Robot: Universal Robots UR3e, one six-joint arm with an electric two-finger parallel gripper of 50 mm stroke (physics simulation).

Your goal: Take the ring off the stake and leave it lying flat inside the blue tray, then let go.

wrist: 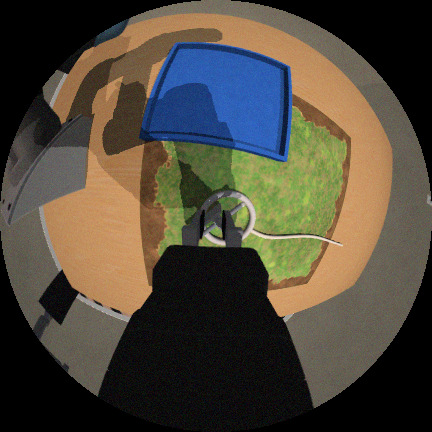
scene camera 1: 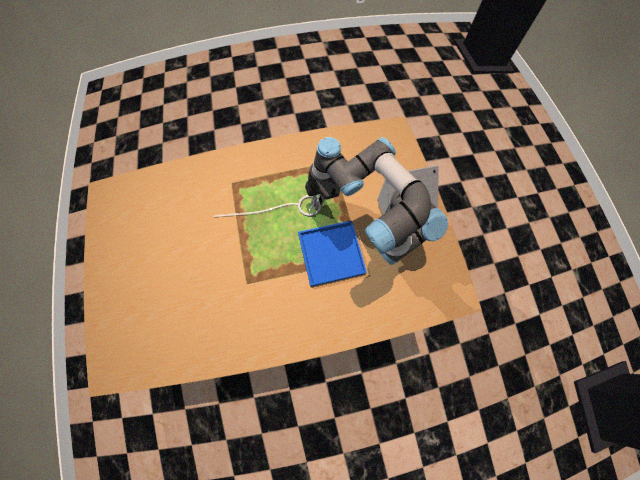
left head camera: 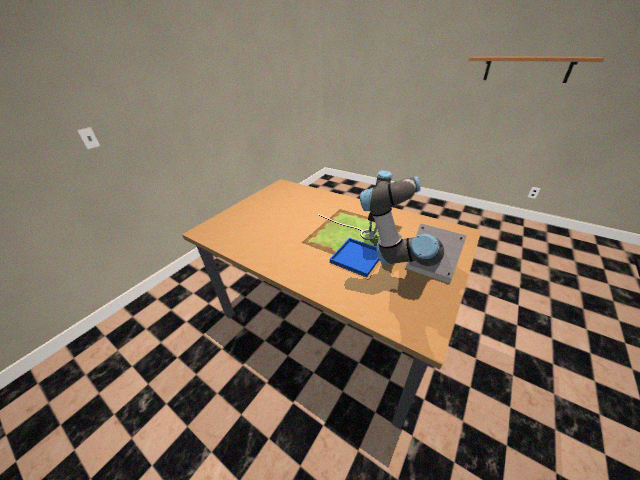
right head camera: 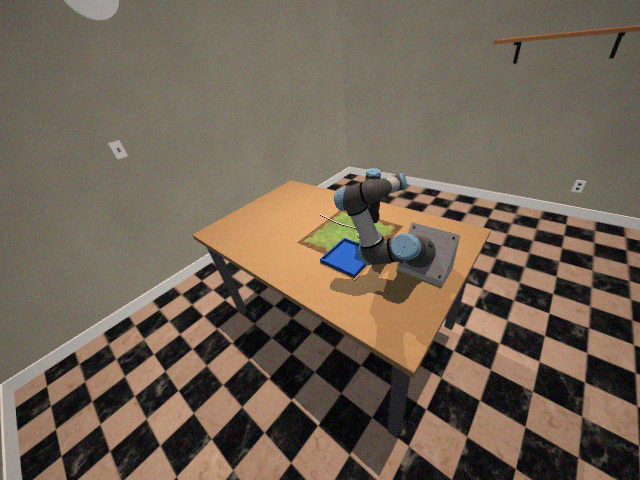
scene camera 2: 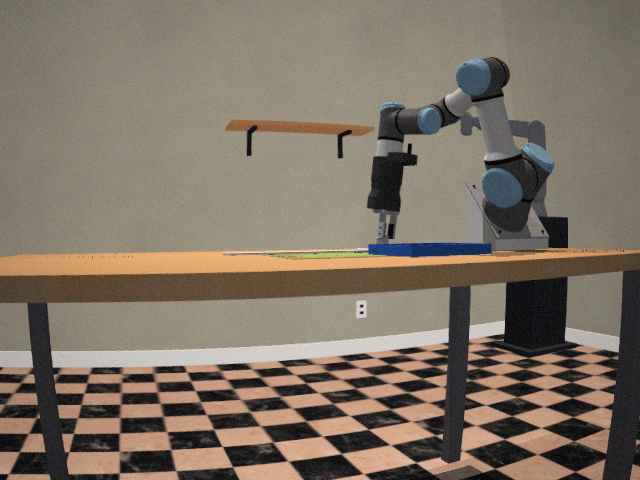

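Where they show: gripper, between the fingertips: [wrist: 212, 218] [scene camera 1: 316, 202] [left head camera: 372, 232] [scene camera 2: 385, 238]; arm's base, origin of its link: [right head camera: 418, 251] [scene camera 2: 503, 213].
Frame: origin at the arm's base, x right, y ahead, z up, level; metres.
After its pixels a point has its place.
Note:
The white ring [left head camera: 361, 234] @(x 0.058, y 0.352, z -0.084 m) [scene camera 1: 300, 206] @(x 0.083, y 0.358, z -0.084 m) [wrist: 254, 215] @(x 0.069, y 0.361, z -0.082 m) lies low over the green patch. The slim grey stake [wrist: 239, 208] @(x 0.057, y 0.327, z -0.057 m) shows slanting across its opening in the wrist view, so the ring seems to be around it. My gripper [scene camera 1: 314, 204] @(x 0.075, y 0.300, z -0.059 m) [scene camera 2: 386, 238] @(x 0.075, y 0.300, z -0.059 m) [wrist: 212, 218] @(x 0.075, y 0.300, z -0.059 m) is low over the ring, with its two fingers apart and the ring partly behind them. I see nothing held between them, though the dark area between the tips is unclear. The blue tray [left head camera: 353, 257] @(x -0.125, y 0.293, z -0.085 m) [right head camera: 342, 258] @(x -0.134, y 0.298, z -0.085 m) [scene camera 1: 333, 260] @(x -0.134, y 0.280, z -0.086 m) [scene camera 2: 429, 250] @(x -0.207, y 0.333, z -0.081 m) [wrist: 250, 95] @(x -0.103, y 0.318, z -0.086 m) is empty, beside the ring.
A thin white cord [scene camera 1: 258, 211] [wrist: 295, 237] runs from the ring across the green and brown mat [scene camera 1: 273, 242] @(x -0.033, y 0.472, z -0.091 m) [wrist: 310, 195] @(x 0.016, y 0.466, z -0.092 m) onto the wooden table [scene camera 1: 170, 289] @(x -0.142, y 0.857, z -0.092 m). The tray overlaps a corner of the mat. The grey base plate [left head camera: 450, 258] @(x 0.005, y -0.092, z -0.001 m) stands beyond the tray.

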